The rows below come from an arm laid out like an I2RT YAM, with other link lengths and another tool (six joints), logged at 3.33 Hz.
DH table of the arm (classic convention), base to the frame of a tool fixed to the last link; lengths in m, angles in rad. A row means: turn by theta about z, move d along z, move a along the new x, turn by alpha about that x. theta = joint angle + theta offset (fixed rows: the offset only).
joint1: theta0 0  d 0.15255  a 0.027  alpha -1.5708
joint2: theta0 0  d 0  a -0.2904  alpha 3.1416
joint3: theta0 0.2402  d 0  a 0.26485  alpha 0
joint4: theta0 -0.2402  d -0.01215  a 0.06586  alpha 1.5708
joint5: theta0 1.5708  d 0.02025  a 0  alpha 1.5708
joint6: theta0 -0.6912  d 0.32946  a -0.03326  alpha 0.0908
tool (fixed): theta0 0  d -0.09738  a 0  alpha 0
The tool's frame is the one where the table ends.
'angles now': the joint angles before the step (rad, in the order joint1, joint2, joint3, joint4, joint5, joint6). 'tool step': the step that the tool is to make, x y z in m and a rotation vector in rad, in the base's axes. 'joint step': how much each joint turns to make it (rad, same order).
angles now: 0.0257 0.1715 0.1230 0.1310 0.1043 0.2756
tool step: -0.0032 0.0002 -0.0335 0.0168 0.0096 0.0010
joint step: -0.0001 -0.0977 -0.1073 -0.0013 0.0002 0.0172
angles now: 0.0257 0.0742 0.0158 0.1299 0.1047 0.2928
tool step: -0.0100 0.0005 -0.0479 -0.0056 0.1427 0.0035
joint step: -0.0004 -0.0706 -0.0113 -0.2019 -0.0039 -0.0020
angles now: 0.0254 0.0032 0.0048 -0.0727 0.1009 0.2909
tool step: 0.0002 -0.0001 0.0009 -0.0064 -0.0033 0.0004
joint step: 0.0008 -0.0002 -0.0002 0.0037 0.0008 -0.0065
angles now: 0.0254 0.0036 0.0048 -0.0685 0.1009 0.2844
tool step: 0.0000 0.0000 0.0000 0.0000 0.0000 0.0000
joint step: 0.0000 0.0000 0.0000 0.0000 0.0000 0.0000
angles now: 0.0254 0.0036 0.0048 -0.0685 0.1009 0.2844
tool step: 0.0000 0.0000 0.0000 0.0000 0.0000 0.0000
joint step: 0.0000 0.0000 0.0000 0.0000 0.0000 0.0000
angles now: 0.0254 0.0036 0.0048 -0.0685 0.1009 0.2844
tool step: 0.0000 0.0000 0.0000 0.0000 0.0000 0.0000
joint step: 0.0000 0.0000 0.0000 0.0000 0.0000 0.0000
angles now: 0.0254 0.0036 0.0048 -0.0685 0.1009 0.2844
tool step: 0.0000 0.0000 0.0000 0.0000 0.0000 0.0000
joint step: 0.0000 0.0000 0.0000 0.0000 0.0000 0.0000
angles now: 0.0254 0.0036 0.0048 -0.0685 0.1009 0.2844
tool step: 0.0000 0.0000 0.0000 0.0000 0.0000 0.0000
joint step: 0.0000 0.0000 0.0000 0.0000 0.0000 0.0000
